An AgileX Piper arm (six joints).
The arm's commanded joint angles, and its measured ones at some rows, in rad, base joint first. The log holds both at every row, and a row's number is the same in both.
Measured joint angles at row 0:
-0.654, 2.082, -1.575, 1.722, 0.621, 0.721
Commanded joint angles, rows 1 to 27:
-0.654, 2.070, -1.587, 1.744, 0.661, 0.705
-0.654, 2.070, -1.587, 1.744, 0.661, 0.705
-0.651, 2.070, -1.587, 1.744, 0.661, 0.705
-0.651, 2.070, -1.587, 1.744, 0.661, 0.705
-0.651, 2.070, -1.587, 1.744, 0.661, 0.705
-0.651, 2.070, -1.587, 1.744, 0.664, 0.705
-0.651, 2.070, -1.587, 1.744, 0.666, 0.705
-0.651, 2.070, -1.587, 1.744, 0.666, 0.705
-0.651, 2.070, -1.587, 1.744, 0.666, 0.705
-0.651, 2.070, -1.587, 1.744, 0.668, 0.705
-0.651, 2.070, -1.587, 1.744, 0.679, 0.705
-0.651, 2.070, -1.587, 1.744, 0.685, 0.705
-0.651, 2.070, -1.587, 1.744, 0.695, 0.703
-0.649, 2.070, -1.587, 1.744, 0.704, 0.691
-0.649, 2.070, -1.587, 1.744, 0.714, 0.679
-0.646, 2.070, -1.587, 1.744, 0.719, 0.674
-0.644, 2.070, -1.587, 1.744, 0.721, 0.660
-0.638, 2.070, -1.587, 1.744, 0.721, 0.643
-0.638, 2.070, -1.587, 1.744, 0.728, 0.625
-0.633, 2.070, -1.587, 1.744, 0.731, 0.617
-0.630, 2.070, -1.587, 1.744, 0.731, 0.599
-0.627, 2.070, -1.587, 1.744, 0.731, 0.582
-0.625, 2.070, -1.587, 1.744, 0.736, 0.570
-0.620, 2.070, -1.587, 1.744, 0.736, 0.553
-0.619, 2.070, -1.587, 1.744, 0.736, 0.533
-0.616, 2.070, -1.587, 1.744, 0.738, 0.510
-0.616, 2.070, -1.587, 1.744, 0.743, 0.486
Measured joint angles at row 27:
-0.625, 2.082, -1.575, 1.726, 0.706, 0.585
